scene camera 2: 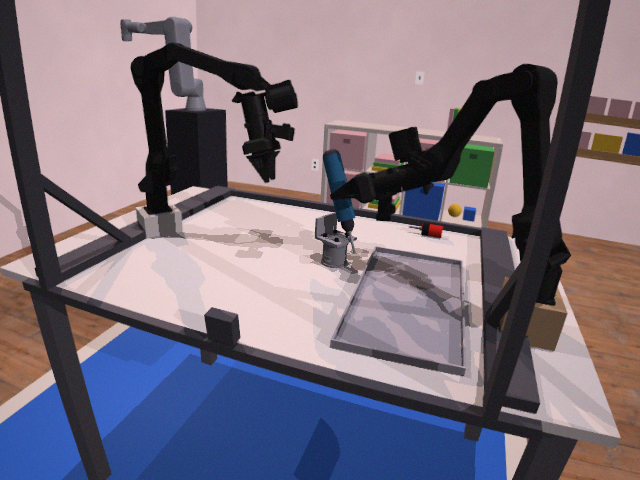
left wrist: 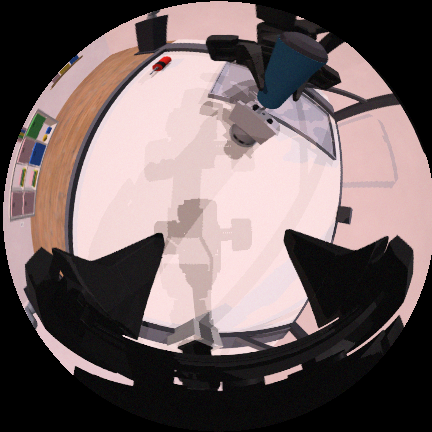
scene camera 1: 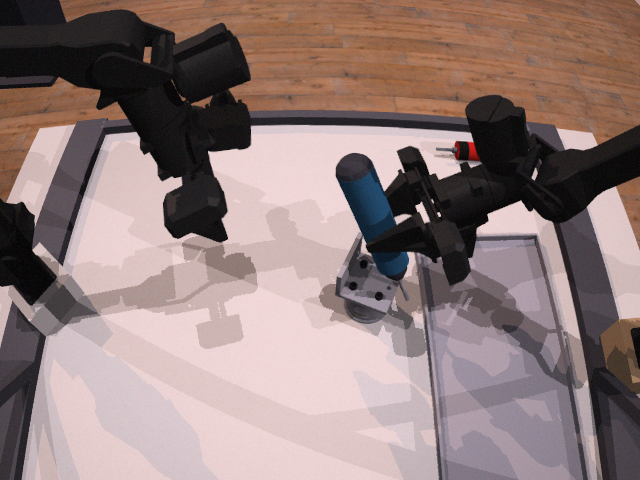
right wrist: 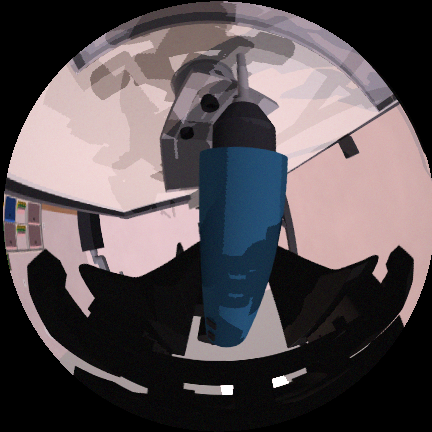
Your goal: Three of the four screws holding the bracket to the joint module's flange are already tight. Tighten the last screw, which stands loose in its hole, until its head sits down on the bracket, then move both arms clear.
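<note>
My right gripper is shut on the blue driver, held tilted. Its thin bit points down past the bracket's right edge in both scene views. The grey bracket sits on the joint module. Three dark screw heads show in scene camera 1; the driver's nose covers the remaining corner, so I cannot tell the loose screw's state. My left gripper is open and empty, above the table, left of the bracket.
A red driver lies near the back edge, partly behind the right arm in scene camera 1. A shallow grey tray lies right of the module. A dark block stands at the front edge.
</note>
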